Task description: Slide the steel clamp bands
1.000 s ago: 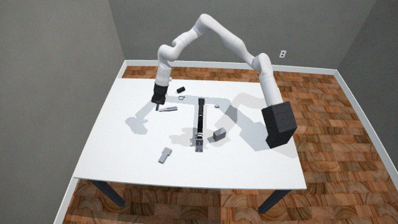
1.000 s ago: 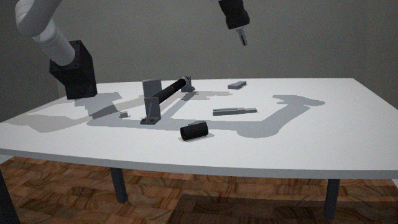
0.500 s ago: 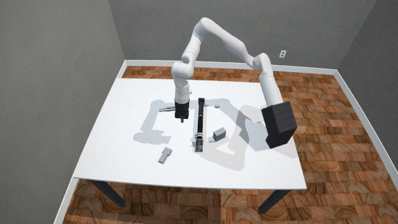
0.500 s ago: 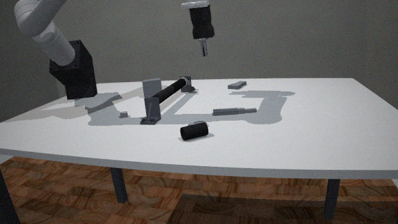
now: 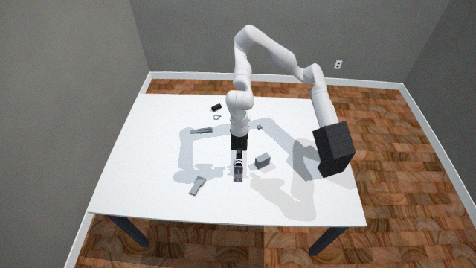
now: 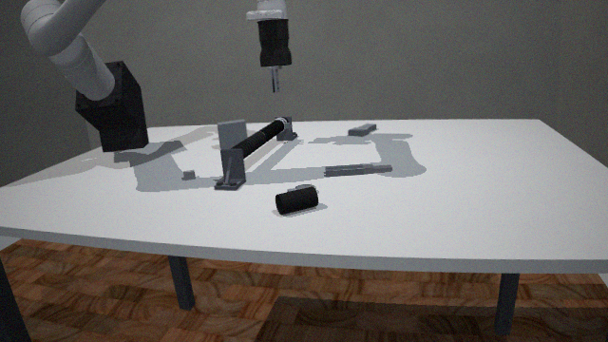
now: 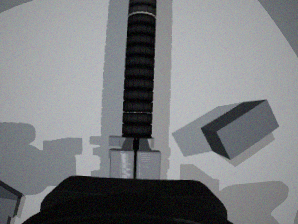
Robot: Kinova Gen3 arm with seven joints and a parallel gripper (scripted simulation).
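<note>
The grey block is 120 mm behind my hand, 10 mm to the left of it and 120 mm below it. Round my hand: short black hose piece: 70 mm ahead, 450 mm to the right, 140 mm below; then flat grey piece: 220 mm ahead, 80 mm to the left, 150 mm below; then small grey piece: 170 mm behind, 250 mm to the right, 150 mm below.
</note>
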